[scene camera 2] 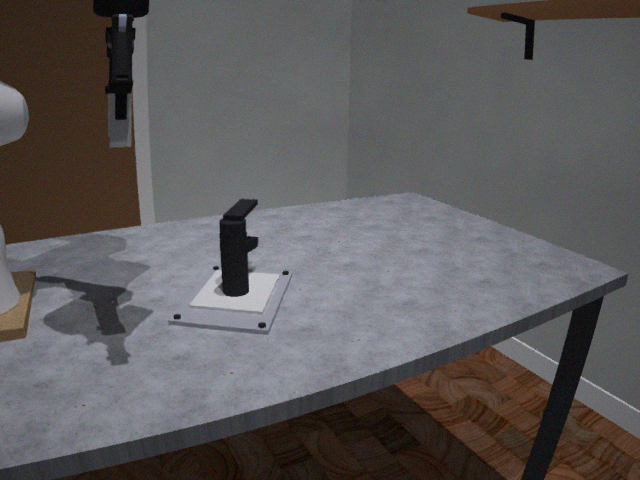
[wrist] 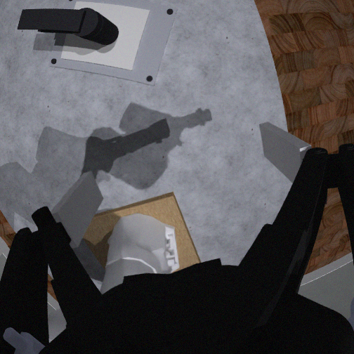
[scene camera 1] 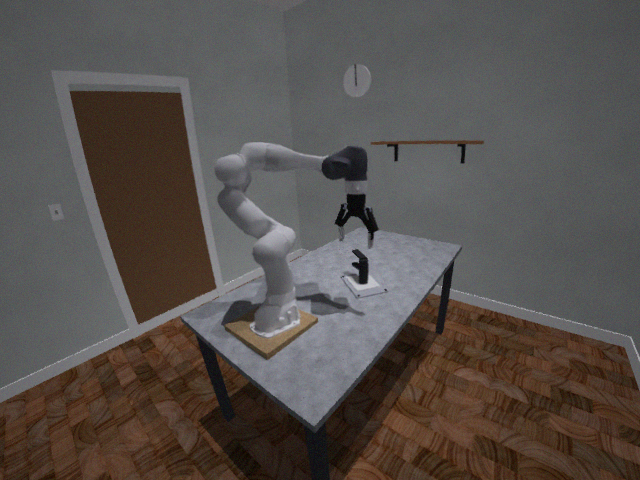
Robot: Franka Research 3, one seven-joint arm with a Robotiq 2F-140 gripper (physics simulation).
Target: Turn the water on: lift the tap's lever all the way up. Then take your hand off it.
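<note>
The black tap stands upright on a white and grey plate on the table. Its flat lever sits on top of the column and slants upward from it, over the short spout. My gripper is open and empty. It points down and hangs above the height of the tap, apart from the lever and to its left in the second scene view.
The arm's base stands on a wooden board on the grey table. A wall shelf hangs beyond the table. The arm's shadow falls between the base and the tap.
</note>
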